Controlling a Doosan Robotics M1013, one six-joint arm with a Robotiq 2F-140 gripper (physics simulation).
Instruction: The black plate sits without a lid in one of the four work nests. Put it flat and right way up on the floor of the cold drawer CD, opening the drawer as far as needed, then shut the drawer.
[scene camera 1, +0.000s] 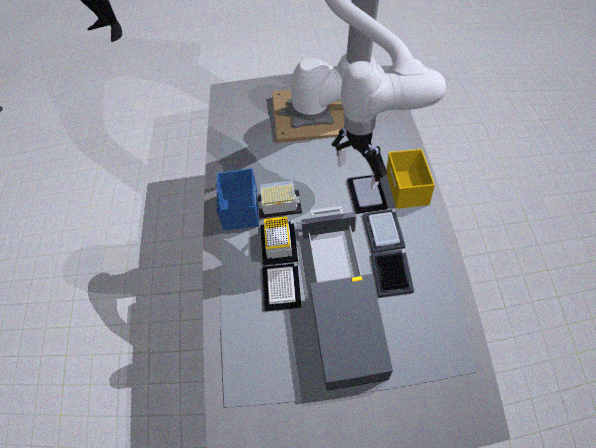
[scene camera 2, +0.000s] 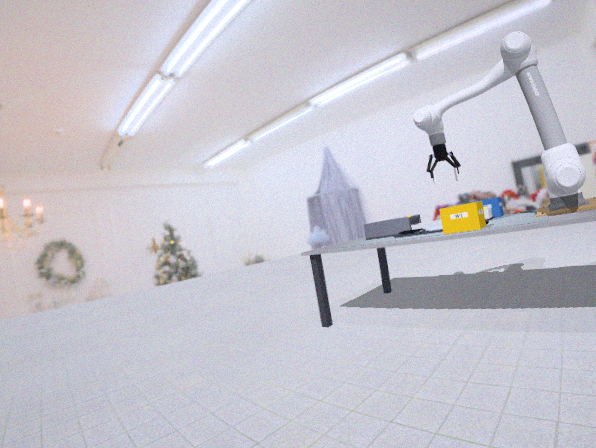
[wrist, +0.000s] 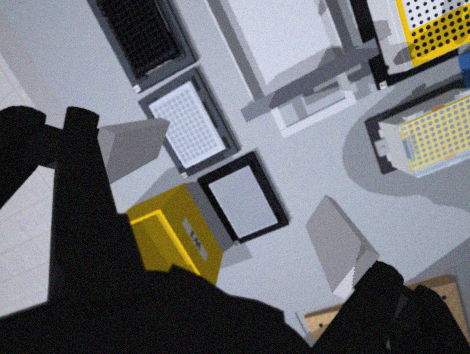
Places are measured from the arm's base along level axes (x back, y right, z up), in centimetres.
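Where they show: gripper, fingertip midpoint: (scene camera 1: 357, 175) (scene camera 2: 446, 182) (wrist: 240, 176); arm's base, origin of the base link: (scene camera 1: 309, 112) (scene camera 2: 567, 205).
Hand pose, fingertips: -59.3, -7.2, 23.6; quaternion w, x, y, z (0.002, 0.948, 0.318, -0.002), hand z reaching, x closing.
Each offset is from my fingertips to the top centre of the thing, as dx, dy, dz. "*": to the spot under its first point.
The black plate @[-23.6, -7.9, -22.9] (scene camera 1: 392, 271) (wrist: 140, 37) sits without a lid in the far nest of the right-hand row in scene camera 1, beside the drawer housing. The cold drawer @[* -14.5, +11.1, -23.7] (scene camera 1: 332, 257) (wrist: 285, 35) is pulled partly out of its grey housing (scene camera 1: 350, 330) (scene camera 2: 387, 228); its pale floor shows bare, and its front panel (scene camera 1: 329, 225) carries a white handle @[* +1.0, +10.0, -18.4] (scene camera 1: 327, 211) (wrist: 315, 112). My gripper (scene camera 1: 358, 171) (scene camera 2: 445, 179) (wrist: 240, 176) is open and empty, high above the table on the robot-base side of the drawer, near the empty nest.
An empty black-rimmed nest @[+11.1, -7.0, -23.7] (scene camera 1: 354, 195) (wrist: 282, 215) and a white plate @[-6.4, -9.1, -22.9] (scene camera 1: 385, 228) (wrist: 187, 125) share the black plate's row. A yellow bin @[+11.1, -23.2, -13.5] (scene camera 1: 411, 196) (scene camera 2: 462, 218) (wrist: 210, 250) stands beside it. Across the drawer stand a blue bin @[+13.3, +41.0, -13.5] (scene camera 1: 239, 212), two tip racks @[* +10.8, +26.0, -17.8] (scene camera 1: 278, 195) @[-4.5, +28.4, -17.8] (scene camera 1: 277, 240) and a white plate @[-21.9, +29.6, -22.9] (scene camera 1: 281, 285).
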